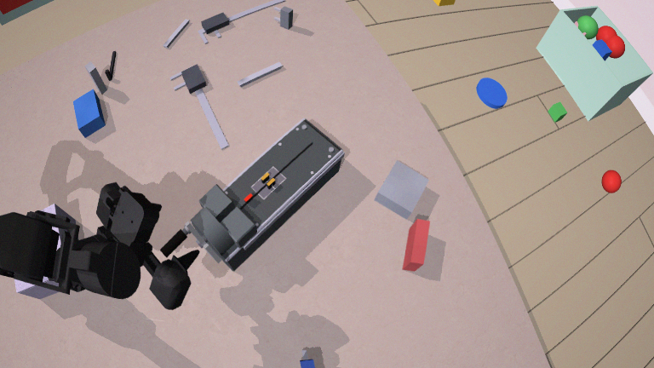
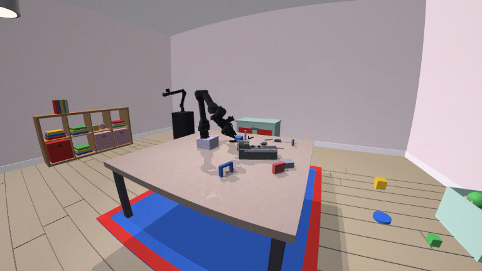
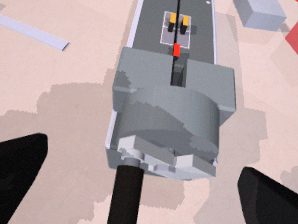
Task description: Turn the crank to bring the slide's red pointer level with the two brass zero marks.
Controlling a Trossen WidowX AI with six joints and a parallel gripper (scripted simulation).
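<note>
Now: the dark brown crank handle 2 cm behind my gripper tip and 4 cm below it. Also, from my gripper tip: red pointer (12 cm ahead, 1 cm to the left, 6 cm below); then red block (32 cm ahead, 18 cm to the right, 12 cm below); then grey block (36 cm ahead, 9 cm to the right, 13 cm below).
</note>
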